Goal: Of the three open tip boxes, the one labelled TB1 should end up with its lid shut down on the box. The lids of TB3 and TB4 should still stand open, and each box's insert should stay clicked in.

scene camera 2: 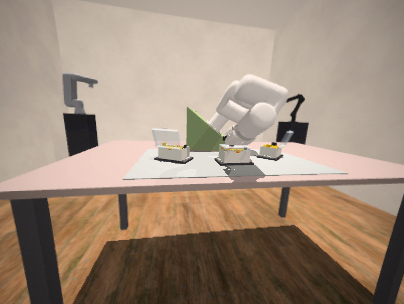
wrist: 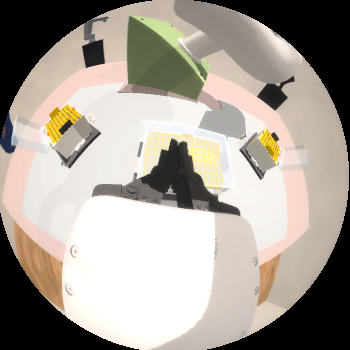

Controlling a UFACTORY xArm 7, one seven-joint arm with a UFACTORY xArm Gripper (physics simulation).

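Seen in the pictures: gripper, fingertip midpoint: (scene camera 2: 230, 143) (wrist: 174, 151); arm's base at its link origin: (scene camera 2: 213, 127) (wrist: 188, 50).
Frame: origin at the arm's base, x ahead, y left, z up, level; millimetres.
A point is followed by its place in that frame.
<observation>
The middle box (scene camera 2: 234, 154) @[x 440, y -11, z -90 mm] has its clear lid (wrist: 229, 162) @[x 404, y 61, z -59 mm] lying over the top; whether it is fully shut I cannot tell. Its yellow insert (wrist: 207, 157) @[x 391, y 36, z -79 mm] shows through the lid. My gripper (wrist: 174, 151) @[x 411, y -20, z -46 mm] is shut and empty, its fingertips over the middle of this lid; contact cannot be judged. The left box (scene camera 2: 173, 152) @[x 379, y -273, z -93 mm] (wrist: 75, 137) @[x 360, y -215, z -107 mm] has its clear lid (scene camera 2: 166, 137) @[x 404, y -302, z -24 mm] (wrist: 30, 134) @[x 389, y -310, z -43 mm] standing open. The right box (scene camera 2: 270, 151) @[x 345, y 225, z -97 mm] (wrist: 261, 154) @[x 334, y 215, z -96 mm] also has its lid (scene camera 2: 288, 137) @[x 369, y 299, z -20 mm] (wrist: 295, 158) @[x 353, y 309, z -30 mm] open. Yellow inserts sit in both side boxes. The labels are too small to read.
A green wedge-shaped block (scene camera 2: 199, 131) @[x 102, y -111, z -21 mm] (wrist: 160, 65) @[x 110, y -75, z -52 mm] stands behind the boxes, left of the arm in the scene view. The boxes stand on dark bases on a pale mat (scene camera 2: 300, 167) @[x 498, y 275, z -136 mm] (wrist: 265, 210) @[x 473, y 254, z -136 mm]. The pink table (scene camera 2: 85, 165) @[x 404, y -612, z -139 mm] extends around the mat.
</observation>
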